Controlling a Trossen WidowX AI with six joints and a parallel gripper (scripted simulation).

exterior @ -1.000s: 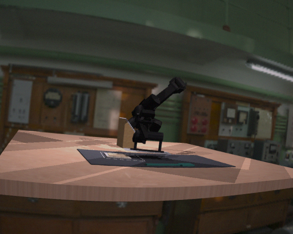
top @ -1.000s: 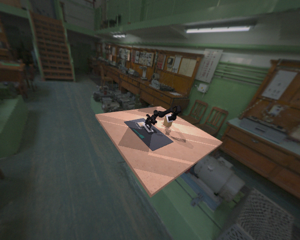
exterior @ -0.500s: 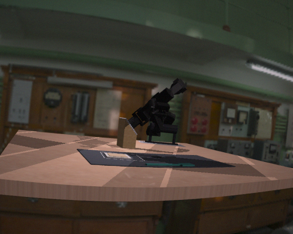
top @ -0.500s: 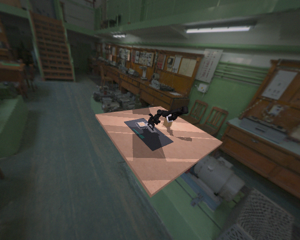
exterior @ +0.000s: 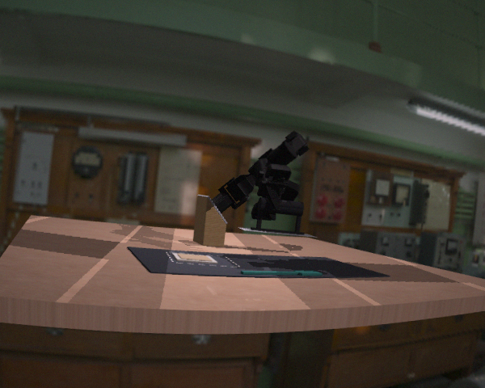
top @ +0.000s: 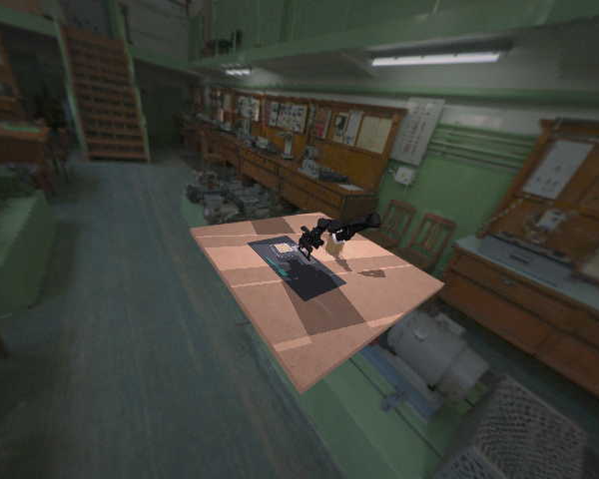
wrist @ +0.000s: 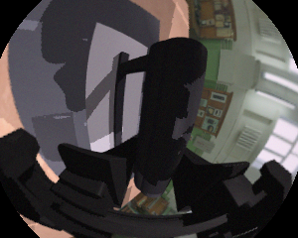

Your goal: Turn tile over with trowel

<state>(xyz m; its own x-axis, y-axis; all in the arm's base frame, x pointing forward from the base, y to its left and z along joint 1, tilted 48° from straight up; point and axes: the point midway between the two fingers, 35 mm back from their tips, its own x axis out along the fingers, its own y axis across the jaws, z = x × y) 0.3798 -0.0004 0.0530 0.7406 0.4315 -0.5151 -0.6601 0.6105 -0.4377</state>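
My gripper tip is now 150 mm above the dark mat, 30 mm to the left of it and 10 mm past it. Round my gripper tip: tile (200 mm to the right, 130 mm below, 40 mm behind); then teal trowel (130 mm below, 130 mm ahead, 10 mm to the right).
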